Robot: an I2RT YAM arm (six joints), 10 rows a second.
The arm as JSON. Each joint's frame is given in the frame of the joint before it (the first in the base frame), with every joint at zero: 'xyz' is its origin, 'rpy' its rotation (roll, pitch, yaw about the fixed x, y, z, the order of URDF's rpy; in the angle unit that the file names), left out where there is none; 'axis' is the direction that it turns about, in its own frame. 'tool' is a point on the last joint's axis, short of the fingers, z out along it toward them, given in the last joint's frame.
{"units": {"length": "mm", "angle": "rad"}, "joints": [
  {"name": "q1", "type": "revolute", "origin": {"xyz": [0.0, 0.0, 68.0]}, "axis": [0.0, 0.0, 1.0]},
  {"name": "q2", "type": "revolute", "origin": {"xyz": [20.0, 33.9, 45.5]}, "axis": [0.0, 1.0, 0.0]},
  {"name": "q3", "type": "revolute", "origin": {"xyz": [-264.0, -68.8, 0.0]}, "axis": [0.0, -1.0, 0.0]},
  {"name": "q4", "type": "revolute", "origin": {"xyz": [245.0, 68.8, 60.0]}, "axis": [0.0, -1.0, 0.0]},
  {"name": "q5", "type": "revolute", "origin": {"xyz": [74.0, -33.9, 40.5]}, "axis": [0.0, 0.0, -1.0]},
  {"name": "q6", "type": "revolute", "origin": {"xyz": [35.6, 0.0, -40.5]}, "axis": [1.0, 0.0, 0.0]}
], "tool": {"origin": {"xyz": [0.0, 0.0, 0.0], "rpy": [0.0, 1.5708, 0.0]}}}
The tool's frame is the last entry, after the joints.
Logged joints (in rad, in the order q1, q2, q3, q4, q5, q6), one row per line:
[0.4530 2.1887 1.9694 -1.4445 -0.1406 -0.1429]
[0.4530 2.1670 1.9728 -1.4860 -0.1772 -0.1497]
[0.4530 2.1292 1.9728 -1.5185 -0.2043 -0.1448]
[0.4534 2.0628 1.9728 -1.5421 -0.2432 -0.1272]
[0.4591 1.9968 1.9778 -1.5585 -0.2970 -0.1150]
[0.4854 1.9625 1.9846 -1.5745 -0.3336 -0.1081]
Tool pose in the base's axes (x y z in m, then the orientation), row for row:
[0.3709 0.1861 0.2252 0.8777 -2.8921 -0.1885]
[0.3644 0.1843 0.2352 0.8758 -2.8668 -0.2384]
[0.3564 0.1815 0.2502 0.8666 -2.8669 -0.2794]
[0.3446 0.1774 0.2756 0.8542 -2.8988 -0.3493]
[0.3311 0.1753 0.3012 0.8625 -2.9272 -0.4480]
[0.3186 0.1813 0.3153 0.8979 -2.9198 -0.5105]
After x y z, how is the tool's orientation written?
As a rotation vector, in radians.
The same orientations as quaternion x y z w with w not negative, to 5 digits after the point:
[0.28937 -0.95351 -0.06215 0.05665]
[0.29059 -0.95120 -0.07910 0.06722]
[0.28745 -0.95096 -0.09268 0.06674]
[0.28044 -0.95170 -0.11468 0.04970]
[0.27952 -0.94867 -0.14519 0.02863]
[0.28984 -0.94252 -0.16479 0.02224]

